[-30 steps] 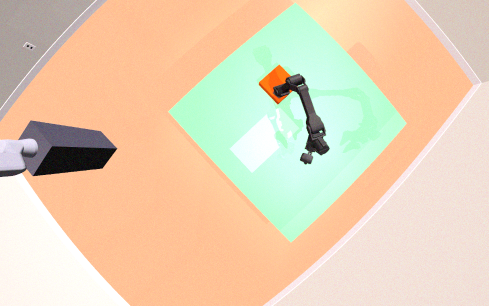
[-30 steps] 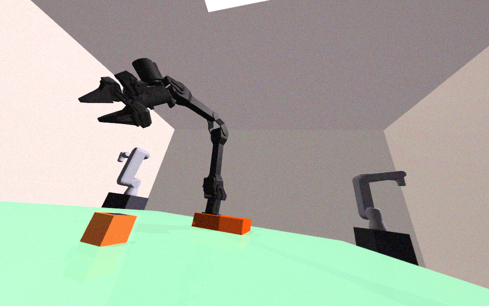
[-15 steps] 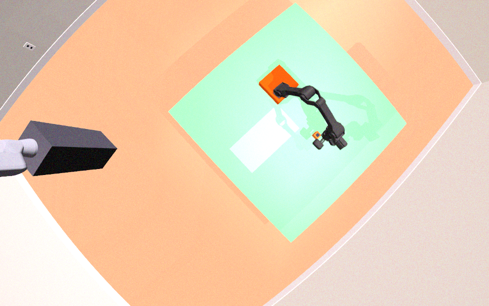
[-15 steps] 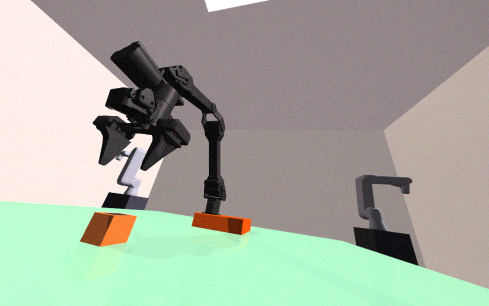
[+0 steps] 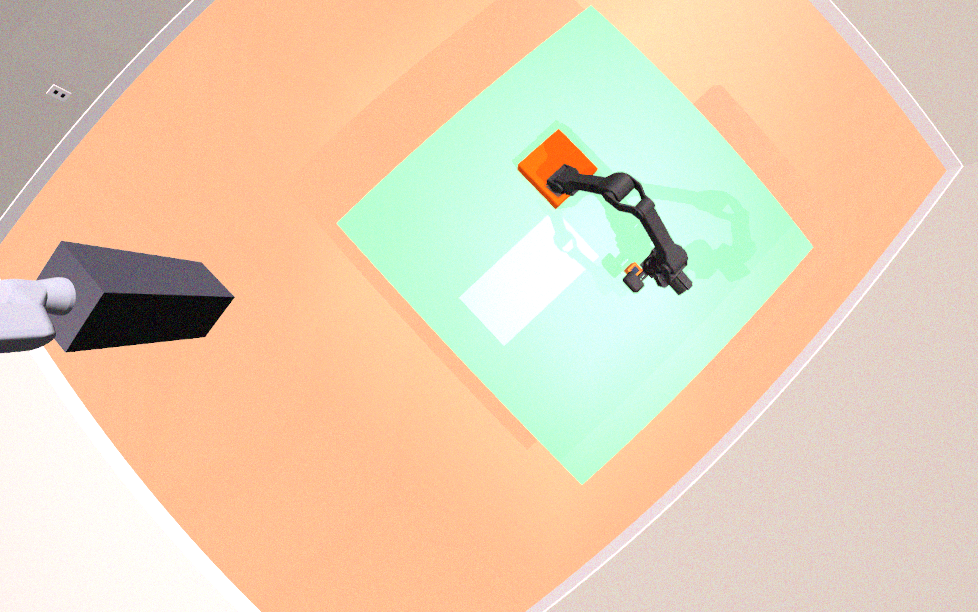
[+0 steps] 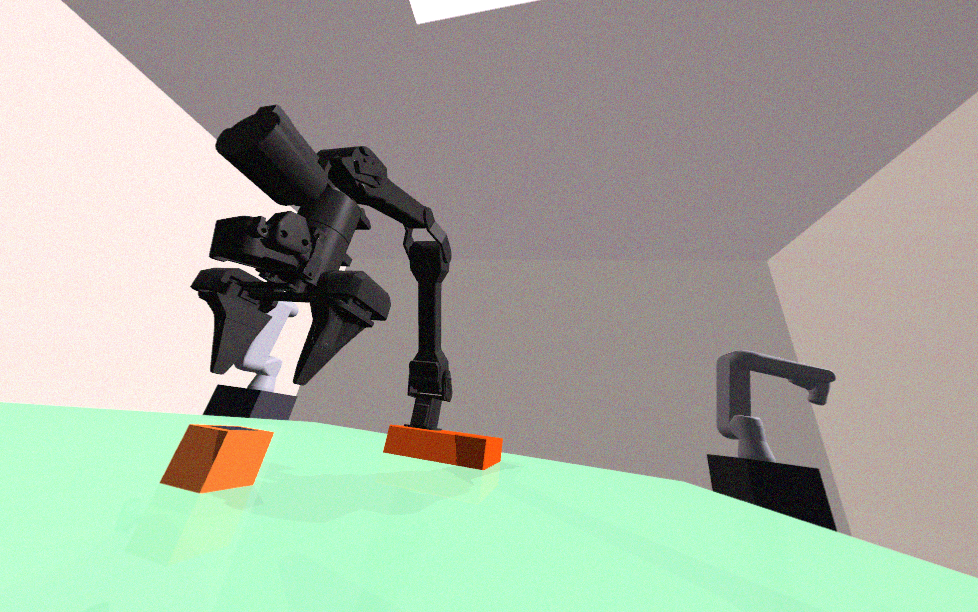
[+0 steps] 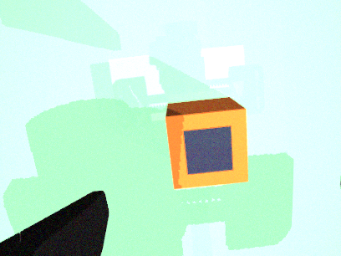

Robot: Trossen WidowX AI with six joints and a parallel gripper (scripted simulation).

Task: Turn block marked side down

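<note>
Now: the orange block 50 mm below my gripper tip.
</note>
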